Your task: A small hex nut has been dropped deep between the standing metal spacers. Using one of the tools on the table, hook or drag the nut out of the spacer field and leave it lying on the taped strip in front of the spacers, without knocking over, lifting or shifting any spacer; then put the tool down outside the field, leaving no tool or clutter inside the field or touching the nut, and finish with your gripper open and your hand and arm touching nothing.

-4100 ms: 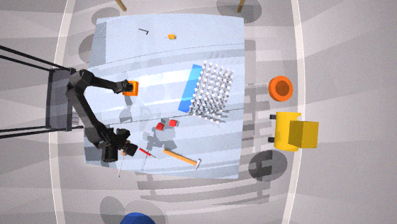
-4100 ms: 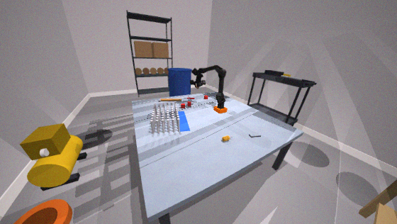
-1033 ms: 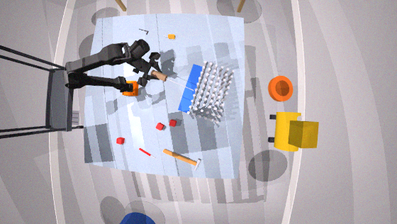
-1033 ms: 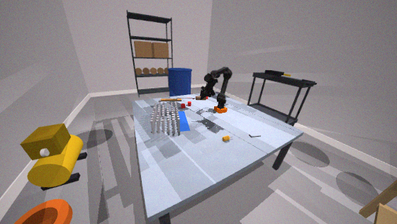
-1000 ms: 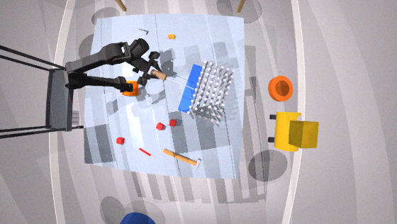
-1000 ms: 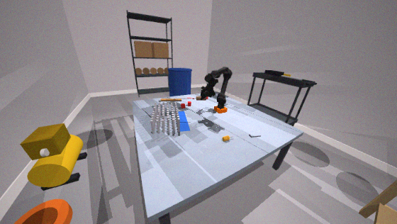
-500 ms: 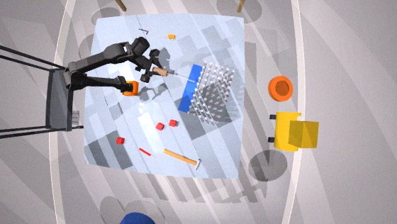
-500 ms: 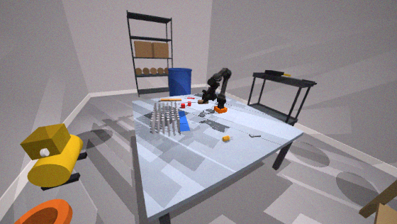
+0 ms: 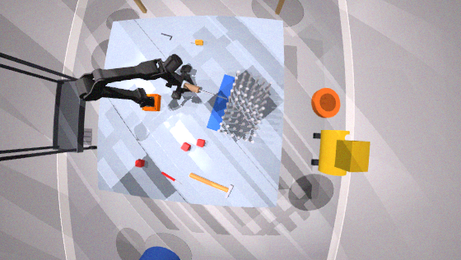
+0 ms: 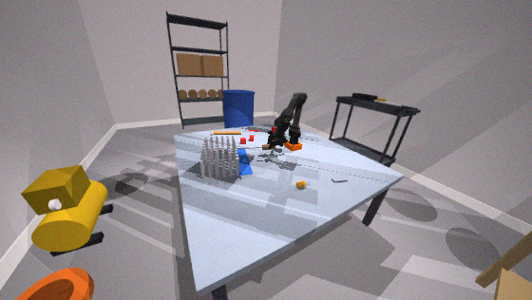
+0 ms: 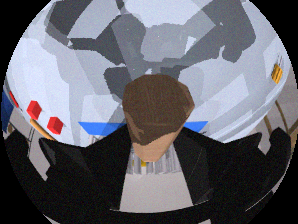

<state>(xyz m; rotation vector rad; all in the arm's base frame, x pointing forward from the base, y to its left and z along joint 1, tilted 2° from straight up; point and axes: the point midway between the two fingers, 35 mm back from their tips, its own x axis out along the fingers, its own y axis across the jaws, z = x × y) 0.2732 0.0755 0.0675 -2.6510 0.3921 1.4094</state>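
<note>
Right now my gripper tip is 160 mm short of the blue taped strip, 60 mm to the left of it and 80 mm above it. From my gripper tip the other things lie so: red-handled tool 130 mm behind, 570 mm to the right, 70 mm below; dark angled hook 230 mm behind, 410 mm to the left, 80 mm below; orange piece 10 mm behind, 340 mm to the left, 70 mm below.
</note>
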